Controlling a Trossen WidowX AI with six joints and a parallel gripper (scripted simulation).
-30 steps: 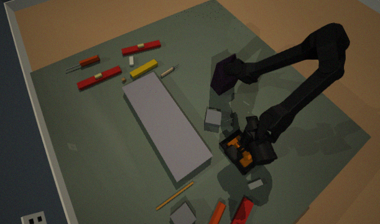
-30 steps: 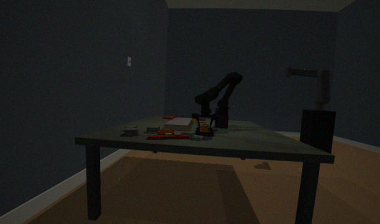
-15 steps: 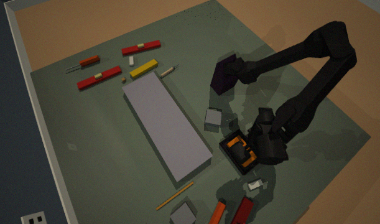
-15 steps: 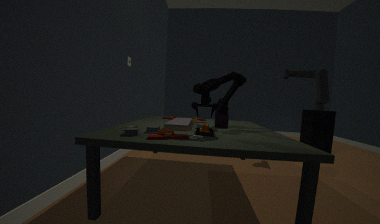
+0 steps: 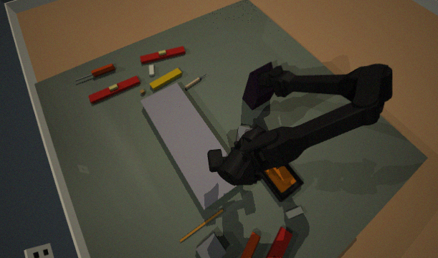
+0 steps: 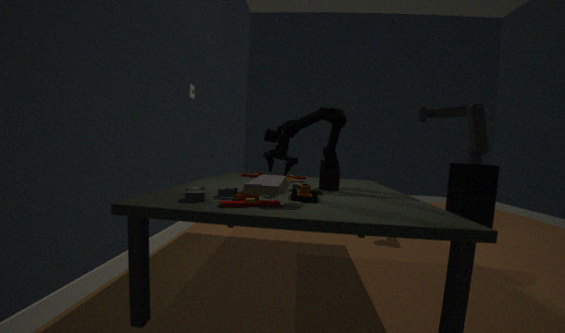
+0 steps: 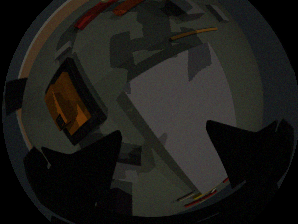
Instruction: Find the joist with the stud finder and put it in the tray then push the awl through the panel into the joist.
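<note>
Now: gripper tip 46 cm to the left of the pale-handled pointed tool, 9 cm above it and 7 cm past it. Round my gripper tip: thin orange stick (18 cm ahead, 12 cm to the left, 9 cm below); orange stud finder (16 cm behind, 8 cm to the left, 5 cm below); dark tray (16 cm behind, 10 cm to the left, 8 cm below).
</note>
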